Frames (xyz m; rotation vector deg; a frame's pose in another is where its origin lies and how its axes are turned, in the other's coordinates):
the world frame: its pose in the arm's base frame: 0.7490 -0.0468 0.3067 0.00 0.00 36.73
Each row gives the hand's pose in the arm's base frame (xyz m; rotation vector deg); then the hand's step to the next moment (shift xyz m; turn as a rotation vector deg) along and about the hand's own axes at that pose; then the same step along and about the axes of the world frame.
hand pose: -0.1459 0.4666 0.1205 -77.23 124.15 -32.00
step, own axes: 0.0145 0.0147 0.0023 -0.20 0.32 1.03
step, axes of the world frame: -0.0155 0.0027 -0.0136 0.54 -0.10 -0.95
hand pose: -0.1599 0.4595 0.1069 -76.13 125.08 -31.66
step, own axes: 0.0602 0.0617 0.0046 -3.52 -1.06 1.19
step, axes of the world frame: -0.0665 0.0153 -0.0529 3.81 0.41 0.46
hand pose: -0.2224 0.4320 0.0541 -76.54 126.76 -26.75
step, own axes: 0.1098 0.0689 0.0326 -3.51 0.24 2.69
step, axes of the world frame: -0.0983 -0.0104 -0.0900 4.09 0.88 -1.45
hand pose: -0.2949 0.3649 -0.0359 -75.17 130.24 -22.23
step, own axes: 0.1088 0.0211 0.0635 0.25 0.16 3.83
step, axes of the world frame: -0.0720 -0.0511 -0.0923 1.38 -1.22 -3.37
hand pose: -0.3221 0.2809 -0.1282 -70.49 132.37 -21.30
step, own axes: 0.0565 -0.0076 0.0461 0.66 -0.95 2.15
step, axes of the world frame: -0.0280 -0.0435 -0.0520 0.56 -1.78 -1.57
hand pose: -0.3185 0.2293 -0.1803 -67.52 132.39 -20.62
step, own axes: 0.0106 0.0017 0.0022 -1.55 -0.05 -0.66
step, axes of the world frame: -0.0086 -0.0030 -0.0060 1.07 0.73 1.08
